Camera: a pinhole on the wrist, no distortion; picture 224 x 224 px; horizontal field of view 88.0 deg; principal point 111.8 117.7 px. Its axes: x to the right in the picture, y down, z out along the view. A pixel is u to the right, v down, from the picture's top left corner.
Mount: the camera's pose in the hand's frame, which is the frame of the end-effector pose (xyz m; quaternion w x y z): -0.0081 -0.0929 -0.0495 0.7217 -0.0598 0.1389 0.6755
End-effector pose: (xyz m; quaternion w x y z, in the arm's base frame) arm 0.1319 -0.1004 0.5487 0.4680 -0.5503 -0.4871 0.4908
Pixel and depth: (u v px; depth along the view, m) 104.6 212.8 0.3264
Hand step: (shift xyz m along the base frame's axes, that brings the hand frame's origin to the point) -0.3040 -0.2233 -0.0024
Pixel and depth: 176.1 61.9 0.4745
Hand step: -0.2716 0.2742 -0.3179
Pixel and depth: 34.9 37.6 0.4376
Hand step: -0.4241 0.3679 0.2121
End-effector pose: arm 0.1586 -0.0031 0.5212 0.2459 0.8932 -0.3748 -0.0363
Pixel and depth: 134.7 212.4 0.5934
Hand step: -0.5717 -0.0686 -0.4132
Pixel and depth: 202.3 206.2 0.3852
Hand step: -0.4480 -0.1383 -0.1080
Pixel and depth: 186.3 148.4 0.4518
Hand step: -0.3273 -0.2790 -0.1319
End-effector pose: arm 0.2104 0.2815 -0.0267 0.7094 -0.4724 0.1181 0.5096
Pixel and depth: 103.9 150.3 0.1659
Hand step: -0.0070 0.0690 0.1141
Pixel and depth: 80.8 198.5 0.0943
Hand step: 0.0261 0.0013 0.1168
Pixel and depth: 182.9 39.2 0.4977
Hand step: -0.1723 0.4969 -0.2690
